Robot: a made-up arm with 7 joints. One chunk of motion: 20 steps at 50 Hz.
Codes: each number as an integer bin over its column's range. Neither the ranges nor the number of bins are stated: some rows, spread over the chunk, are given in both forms.
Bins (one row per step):
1: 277 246 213 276 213 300 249
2: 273 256 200 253 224 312 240
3: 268 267 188 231 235 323 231
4: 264 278 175 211 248 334 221
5: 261 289 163 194 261 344 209
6: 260 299 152 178 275 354 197
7: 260 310 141 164 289 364 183
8: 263 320 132 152 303 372 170
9: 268 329 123 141 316 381 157
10: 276 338 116 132 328 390 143
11: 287 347 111 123 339 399 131
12: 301 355 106 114 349 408 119
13: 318 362 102 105 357 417 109
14: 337 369 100 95 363 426 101
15: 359 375 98 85 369 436 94
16: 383 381 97 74 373 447 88
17: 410 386 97 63 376 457 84
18: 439 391 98 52 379 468 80
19: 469 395 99 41 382 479 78
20: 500 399 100 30 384 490 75
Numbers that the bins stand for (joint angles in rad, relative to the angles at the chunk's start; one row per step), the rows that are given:
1: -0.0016 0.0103 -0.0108 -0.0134 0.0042 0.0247 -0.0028
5: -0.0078 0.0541 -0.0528 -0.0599 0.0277 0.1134 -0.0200
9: -0.0051 0.0948 -0.0865 -0.0900 0.0546 0.1880 -0.0424
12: 0.0078 0.1213 -0.1008 -0.1053 0.0707 0.2424 -0.0588
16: 0.0399 0.1477 -0.1084 -0.1280 0.0825 0.3210 -0.0721
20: 0.0857 0.1660 -0.1059 -0.1530 0.0879 0.4077 -0.0777
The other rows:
2: -0.0032 0.0205 -0.0217 -0.0264 0.0096 0.0489 -0.0067
3: -0.0051 0.0317 -0.0318 -0.0389 0.0150 0.0711 -0.0105
4: -0.0067 0.0429 -0.0427 -0.0503 0.0213 0.0932 -0.0149
6: -0.0082 0.0643 -0.0621 -0.0690 0.0345 0.1335 -0.0252
7: -0.0082 0.0755 -0.0714 -0.0769 0.0414 0.1537 -0.0312
8: -0.0071 0.0856 -0.0789 -0.0837 0.0482 0.1698 -0.0368
10: -0.0020 0.1040 -0.0924 -0.0951 0.0605 0.2061 -0.0484
11: 0.0023 0.1131 -0.0966 -0.1002 0.0659 0.2242 -0.0536
13: 0.0145 0.1284 -0.1042 -0.1104 0.0747 0.2605 -0.0631
14: 0.0219 0.1355 -0.1059 -0.1161 0.0776 0.2787 -0.0665
15: 0.0305 0.1416 -0.1075 -0.1218 0.0805 0.2988 -0.0695
17: 0.0505 0.1528 -0.1084 -0.1342 0.0840 0.3412 -0.0738
18: 0.0618 0.1579 -0.1075 -0.1405 0.0854 0.3633 -0.0756
19: 0.0736 0.1620 -0.1067 -0.1467 0.0869 0.3855 -0.0764

